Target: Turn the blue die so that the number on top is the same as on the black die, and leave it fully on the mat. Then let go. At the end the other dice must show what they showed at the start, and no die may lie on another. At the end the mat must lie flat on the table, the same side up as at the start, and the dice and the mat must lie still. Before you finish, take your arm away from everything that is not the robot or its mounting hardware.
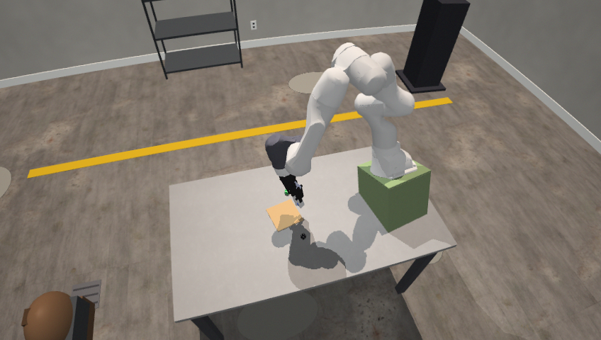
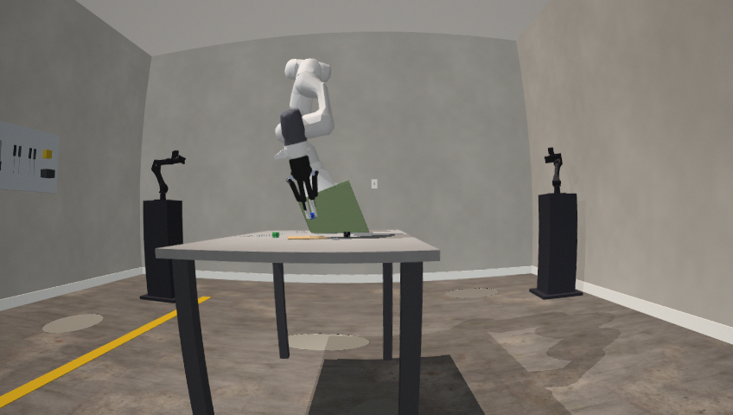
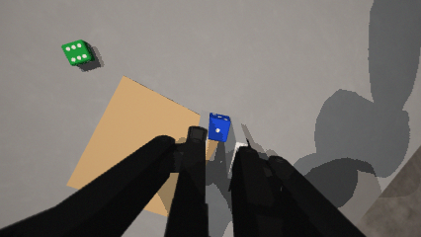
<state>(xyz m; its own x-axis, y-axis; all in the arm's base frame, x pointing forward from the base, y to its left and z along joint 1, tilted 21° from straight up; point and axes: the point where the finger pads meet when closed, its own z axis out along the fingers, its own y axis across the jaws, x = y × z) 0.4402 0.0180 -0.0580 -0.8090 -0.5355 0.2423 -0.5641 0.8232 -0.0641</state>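
The blue die is 3 cm below my hand and 1 cm behind it. The rest, counted from my hand: green die: 13 cm to the right, 10 cm below, 3 cm ahead; mat: 10 cm below, 7 cm ahead; black die: 14 cm to the left, 10 cm below.
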